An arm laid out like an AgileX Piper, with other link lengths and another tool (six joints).
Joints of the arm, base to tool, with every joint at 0 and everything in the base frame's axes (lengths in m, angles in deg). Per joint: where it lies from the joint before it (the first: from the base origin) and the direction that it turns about. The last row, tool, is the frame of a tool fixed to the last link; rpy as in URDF.
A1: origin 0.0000 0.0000 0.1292 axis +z
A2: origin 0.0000 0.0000 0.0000 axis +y
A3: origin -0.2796 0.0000 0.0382 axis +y
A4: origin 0.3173 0.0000 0.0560 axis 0.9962 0 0.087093
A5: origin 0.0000 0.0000 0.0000 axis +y
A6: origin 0.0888 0.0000 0.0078 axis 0.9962 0 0.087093
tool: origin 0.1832 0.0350 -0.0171 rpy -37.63 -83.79 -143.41
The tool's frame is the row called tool.
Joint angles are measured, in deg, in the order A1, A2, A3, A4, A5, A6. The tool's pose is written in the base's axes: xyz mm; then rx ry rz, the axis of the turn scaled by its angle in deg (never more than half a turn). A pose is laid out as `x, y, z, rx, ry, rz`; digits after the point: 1 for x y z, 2 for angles.
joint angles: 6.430 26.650 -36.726 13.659 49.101 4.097
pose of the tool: 261.1, 119.1, 237.7, -143.48, 6.81, -73.12
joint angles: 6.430 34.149 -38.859 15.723 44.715 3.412
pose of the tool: 289.9, 126.2, 237.1, -143.00, 8.38, -71.19
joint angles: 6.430 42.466 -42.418 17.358 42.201 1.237
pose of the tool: 318.0, 131.8, 232.7, -144.28, 7.79, -68.64
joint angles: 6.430 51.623 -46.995 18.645 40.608 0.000
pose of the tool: 348.8, 137.3, 224.4, -145.94, 8.13, -64.97
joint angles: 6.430 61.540 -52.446 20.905 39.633 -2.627
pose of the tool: 381.7, 145.9, 211.6, -147.46, 7.23, -60.75
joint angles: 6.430 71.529 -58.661 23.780 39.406 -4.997
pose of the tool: 415.5, 157.1, 197.2, -148.15, 6.88, -56.09
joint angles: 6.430 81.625 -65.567 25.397 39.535 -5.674
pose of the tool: 451.5, 165.9, 177.9, -149.01, 7.75, -51.60
